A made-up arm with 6 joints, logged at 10 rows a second.
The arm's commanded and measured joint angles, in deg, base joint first. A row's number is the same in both.
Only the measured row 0 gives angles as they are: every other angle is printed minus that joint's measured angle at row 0.
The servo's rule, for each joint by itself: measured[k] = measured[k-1] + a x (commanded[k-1-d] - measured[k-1]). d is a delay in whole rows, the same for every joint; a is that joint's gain. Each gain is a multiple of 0.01, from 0.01 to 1. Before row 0 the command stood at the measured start. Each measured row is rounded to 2 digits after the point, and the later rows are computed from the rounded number. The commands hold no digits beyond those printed.
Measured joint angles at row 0:
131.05 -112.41 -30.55 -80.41 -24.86 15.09
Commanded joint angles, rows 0 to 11:
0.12 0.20 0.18 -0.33 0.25 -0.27
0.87 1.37 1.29 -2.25 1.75 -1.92
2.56 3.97 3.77 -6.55 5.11 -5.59
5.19 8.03 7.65 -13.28 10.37 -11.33
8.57 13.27 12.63 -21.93 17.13 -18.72
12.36 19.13 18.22 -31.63 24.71 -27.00
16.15 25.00 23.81 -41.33 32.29 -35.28
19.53 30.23 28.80 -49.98 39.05 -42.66
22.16 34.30 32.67 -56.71 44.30 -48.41
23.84 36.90 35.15 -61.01 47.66 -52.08
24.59 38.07 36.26 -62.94 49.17 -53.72
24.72 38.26 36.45 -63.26 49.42 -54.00
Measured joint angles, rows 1 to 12:
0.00 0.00 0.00 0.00 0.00 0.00
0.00 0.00 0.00 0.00 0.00 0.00
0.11 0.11 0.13 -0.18 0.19 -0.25
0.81 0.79 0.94 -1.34 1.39 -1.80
2.42 2.51 2.92 -4.26 4.25 -5.32
4.97 5.49 6.23 -9.31 8.96 -10.91
8.28 9.69 10.71 -16.38 15.25 -18.17
12.03 14.79 15.97 -24.92 22.53 -26.38
15.82 20.30 21.46 -34.11 30.05 -34.66
19.23 25.66 26.60 -43.00 36.98 -42.10
21.93 30.33 30.85 -50.68 42.62 -47.97
23.69 33.88 33.86 -56.46 46.50 -51.79
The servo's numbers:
d 2
a 0.92 0.54 0.70 0.56 0.77 0.93

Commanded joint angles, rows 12 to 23:
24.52 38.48 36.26 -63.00 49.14 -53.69
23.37 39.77 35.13 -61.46 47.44 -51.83
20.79 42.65 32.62 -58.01 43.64 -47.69
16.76 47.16 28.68 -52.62 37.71 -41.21
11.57 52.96 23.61 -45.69 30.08 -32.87
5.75 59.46 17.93 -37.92 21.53 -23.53
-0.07 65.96 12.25 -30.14 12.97 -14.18
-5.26 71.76 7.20 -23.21 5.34 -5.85
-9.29 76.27 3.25 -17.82 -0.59 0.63
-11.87 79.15 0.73 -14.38 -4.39 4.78
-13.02 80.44 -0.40 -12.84 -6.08 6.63
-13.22 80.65 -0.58 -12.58 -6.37 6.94
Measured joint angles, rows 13 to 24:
24.52 36.14 35.54 -60.09 48.56 -53.58
24.70 37.28 36.18 -61.87 49.22 -53.97
24.53 37.93 36.24 -62.50 49.16 -53.71
23.46 38.92 35.46 -61.92 47.84 -51.96
21.00 40.93 33.47 -59.73 44.61 -47.99
17.10 44.29 30.12 -55.75 39.30 -41.68
12.01 48.97 25.56 -50.12 32.20 -33.49
6.25 54.63 20.22 -43.29 23.98 -24.23
0.44 60.75 14.64 -35.93 15.50 -14.88
-4.80 66.70 9.43 -28.81 7.68 -6.48
-8.93 71.87 5.10 -22.66 1.31 0.13
-11.63 75.80 2.04 -18.02 -3.08 4.45

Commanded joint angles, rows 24 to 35:
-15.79 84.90 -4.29 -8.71 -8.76 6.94
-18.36 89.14 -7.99 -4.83 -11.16 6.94
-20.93 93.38 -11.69 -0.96 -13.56 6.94
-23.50 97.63 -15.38 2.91 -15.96 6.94
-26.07 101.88 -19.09 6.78 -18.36 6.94
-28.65 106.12 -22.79 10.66 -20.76 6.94
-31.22 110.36 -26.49 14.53 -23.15 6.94
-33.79 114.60 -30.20 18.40 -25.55 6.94
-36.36 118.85 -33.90 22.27 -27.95 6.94
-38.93 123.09 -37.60 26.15 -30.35 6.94
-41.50 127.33 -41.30 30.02 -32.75 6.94
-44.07 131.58 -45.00 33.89 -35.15 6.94
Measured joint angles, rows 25 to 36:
-12.91 78.31 0.33 -15.12 -5.39 6.48
-13.20 79.57 -0.31 -13.70 -6.14 6.91
-15.58 82.45 -3.10 -10.91 -8.16 6.94
-18.14 86.06 -6.52 -7.51 -10.47 6.94
-20.71 90.01 -10.14 -3.84 -12.85 6.94
-23.28 94.12 -13.81 -0.06 -15.24 6.94
-25.85 98.31 -17.51 3.77 -17.64 6.94
-28.43 102.53 -21.21 7.63 -20.04 6.94
-31.00 106.76 -24.91 11.49 -22.43 6.94
-33.57 110.99 -28.61 15.36 -24.83 6.94
-36.14 115.23 -32.31 19.23 -27.23 6.94
-38.71 119.47 -36.01 23.11 -29.63 6.94

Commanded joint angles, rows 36 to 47:
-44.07 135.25 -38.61 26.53 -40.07 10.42
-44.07 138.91 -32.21 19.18 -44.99 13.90
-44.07 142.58 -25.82 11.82 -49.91 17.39
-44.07 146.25 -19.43 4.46 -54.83 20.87
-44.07 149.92 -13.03 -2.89 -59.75 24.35
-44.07 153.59 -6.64 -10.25 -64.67 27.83
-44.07 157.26 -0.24 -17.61 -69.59 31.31
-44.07 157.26 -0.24 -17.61 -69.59 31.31
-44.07 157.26 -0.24 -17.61 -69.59 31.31
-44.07 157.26 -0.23 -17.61 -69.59 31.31
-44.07 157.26 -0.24 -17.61 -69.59 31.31
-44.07 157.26 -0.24 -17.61 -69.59 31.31
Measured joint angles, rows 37 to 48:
-41.28 123.71 -39.71 26.98 -32.03 6.94
-43.85 127.96 -43.41 30.85 -34.43 6.94
-44.05 131.90 -40.05 28.43 -38.77 10.18
-44.07 135.69 -34.56 23.25 -43.56 13.64
-44.07 139.41 -28.44 16.85 -48.45 17.13
-44.07 143.10 -22.13 9.91 -53.36 20.61
-44.07 146.78 -15.76 2.74 -58.28 24.09
-44.07 150.46 -9.38 -4.53 -63.20 27.57
-44.07 154.13 -2.98 -11.85 -68.12 31.05
-44.07 155.82 -1.06 -15.08 -69.25 31.29
-44.07 156.60 -0.49 -16.50 -69.51 31.31
-44.07 156.96 -0.31 -17.12 -69.57 31.31

